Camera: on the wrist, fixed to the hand. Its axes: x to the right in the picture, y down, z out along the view.
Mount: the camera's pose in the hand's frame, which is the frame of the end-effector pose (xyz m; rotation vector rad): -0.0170 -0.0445 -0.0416 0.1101 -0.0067 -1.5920
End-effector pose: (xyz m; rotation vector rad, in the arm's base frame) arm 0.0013 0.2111 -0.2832 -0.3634 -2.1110 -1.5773
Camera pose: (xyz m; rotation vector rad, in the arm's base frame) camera 0.0034 0.1593 -0.3194 -1.2800 1.8113 1.4607
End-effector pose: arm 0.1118 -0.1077 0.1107 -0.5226 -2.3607 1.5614
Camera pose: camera 0.1373 -0.0965 0.1675 1.1288 -1.6332 0.7858
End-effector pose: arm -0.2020 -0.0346 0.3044 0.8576 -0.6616 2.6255
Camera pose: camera -0.1903 0.0221 0.2789 0.8397 0.2128 1.1866
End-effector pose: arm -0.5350 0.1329 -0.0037 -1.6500 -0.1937 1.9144
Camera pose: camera -0.4800 0.1490 0.0229 -0.7959 -1.0035 0.6444
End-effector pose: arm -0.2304 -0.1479 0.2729 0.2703 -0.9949 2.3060
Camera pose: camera -0.1879 -0.1020 0.2633 0.7580 -0.3126 0.8694
